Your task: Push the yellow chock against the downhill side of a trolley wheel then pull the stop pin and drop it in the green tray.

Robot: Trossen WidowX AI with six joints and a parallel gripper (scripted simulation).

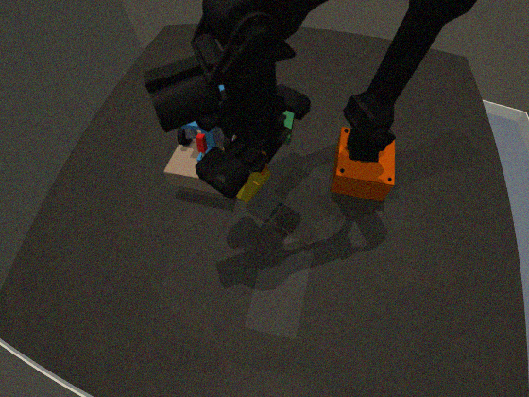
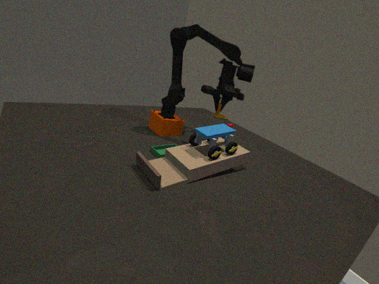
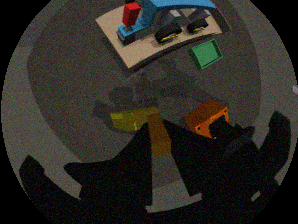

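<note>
Now: the trolley 15 cm to the right of my gripper tip, 14 cm ahead of it and 6 cm below it. The rest, counted from my gripper tip: red-headed stop pin (13 cm ahead, 5 cm to the right, 5 cm below); yellow chock (2 cm to the left, 1 cm below, 1 cm ahead); raised lip (41 cm to the right, 14 cm below, 13 cm ahead).
</note>
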